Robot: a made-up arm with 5 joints. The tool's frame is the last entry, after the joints.
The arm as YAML. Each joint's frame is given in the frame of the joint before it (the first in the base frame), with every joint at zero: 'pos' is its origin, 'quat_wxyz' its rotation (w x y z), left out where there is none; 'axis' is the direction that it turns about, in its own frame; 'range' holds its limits. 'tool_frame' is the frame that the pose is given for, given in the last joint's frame.
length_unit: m
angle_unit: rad
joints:
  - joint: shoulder
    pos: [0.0, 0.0, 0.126]
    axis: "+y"
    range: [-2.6, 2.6]
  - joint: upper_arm
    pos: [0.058, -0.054, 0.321]
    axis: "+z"
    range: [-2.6, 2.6]
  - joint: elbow
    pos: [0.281, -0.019, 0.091]
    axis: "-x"
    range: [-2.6, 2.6]
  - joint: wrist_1
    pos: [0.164, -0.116, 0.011]
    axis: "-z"
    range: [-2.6, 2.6]
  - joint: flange
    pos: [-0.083, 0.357, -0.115]
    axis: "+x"
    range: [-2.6, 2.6]
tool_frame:
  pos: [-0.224, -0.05, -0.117]
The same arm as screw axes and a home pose.
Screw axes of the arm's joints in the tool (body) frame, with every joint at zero. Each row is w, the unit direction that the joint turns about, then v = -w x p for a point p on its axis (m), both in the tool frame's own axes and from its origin. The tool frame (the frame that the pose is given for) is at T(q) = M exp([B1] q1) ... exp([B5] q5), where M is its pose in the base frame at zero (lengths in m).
B1 = (0, 1, 0, 0.191, 0, -0.196)
B2 = (0, 0, 1, -0.172, 0.138, 0)
B3 = (-1, 0, 0, 0, -0.221, -0.191)
B4 = (0, 0, -1, 0.307, 0.307, 0)
B5 = (1, 0, 0, 0, 0.117, -0.05)
M: xyz 0.196 0.118 0.317 (m) rpy 0 0 0 (deg, as in URDF)
Joint limits (deg, base to tool): -148.97..148.97 -148.97..148.97 -148.97..148.97 -148.97..148.97 -148.97..148.97

